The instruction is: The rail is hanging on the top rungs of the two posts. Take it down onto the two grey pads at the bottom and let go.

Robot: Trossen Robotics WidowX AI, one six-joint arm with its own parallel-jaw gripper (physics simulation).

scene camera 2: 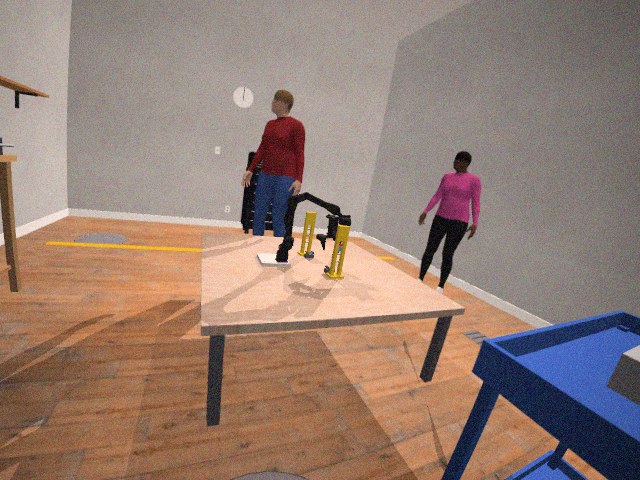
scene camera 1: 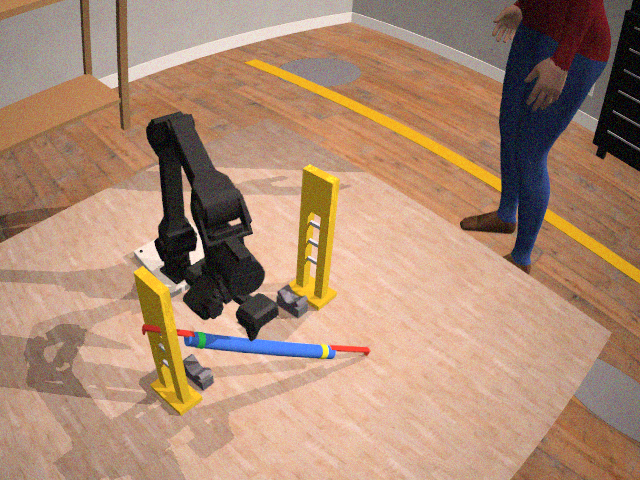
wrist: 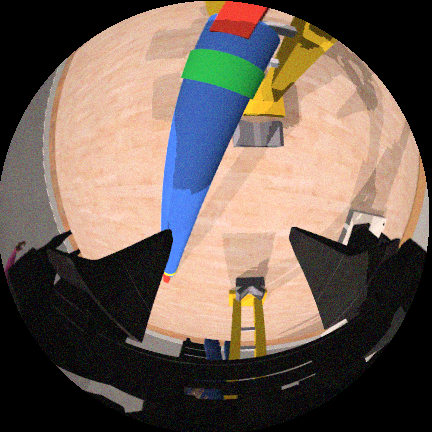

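Pixels of known places: gripper, fingertip midpoint: (scene camera 2: 330, 249) (scene camera 1: 235, 327) (wrist: 233, 234); arm's base, origin of the base link: (scene camera 2: 281, 260) (scene camera 1: 177, 270) (wrist: 357, 236).
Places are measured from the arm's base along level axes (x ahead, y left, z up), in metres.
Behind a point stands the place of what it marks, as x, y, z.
The blue rail (scene camera 1: 263, 346) @[0.339, -0.089, 0.092] (wrist: 200, 125) @[0.284, -0.158, 0.134] has thin red ends. Its green-banded end is at the near yellow post (scene camera 1: 155, 299) @[0.259, -0.246, 0.264] (scene camera 2: 342, 232) @[0.230, -0.243, 0.247], with the red end through that post's opening. Its yellow-banded end is away from the far yellow post (scene camera 1: 317, 196) @[0.254, 0.155, 0.238] (scene camera 2: 310, 219) @[0.245, 0.155, 0.235] (wrist: 236, 325) @[0.274, 0.154, 0.069], and its red tip appears low, at the table. The near grey pad (scene camera 1: 199, 373) @[0.258, -0.181, 0.021] (wrist: 258, 134) @[0.239, -0.172, 0.007] and the far grey pad (scene camera 1: 292, 301) @[0.255, 0.095, 0.012] (wrist: 250, 289) @[0.247, 0.101, 0.007] carry nothing. My gripper (scene camera 1: 230, 328) @[0.277, -0.094, 0.099] (wrist: 233, 234) @[0.277, -0.094, 0.099] is open and empty, pointing down above the table; the rail passes by one fingertip in the wrist view.
The posts stand on the wooden table (scene camera 1: 439, 361) @[0.574, 0.176, -0.018] (scene camera 2: 248, 304) @[-0.334, -0.466, -0.017], with the arm's white base plate (scene camera 1: 149, 255) @[-0.088, -0.017, 0.002] (scene camera 2: 266, 259) @[-0.088, 0.016, 0.002] behind them. A person in red (scene camera 2: 281, 144) and one in pink (scene camera 2: 457, 196) stand beyond it. A blue cart (scene camera 2: 558, 382) is at the right.
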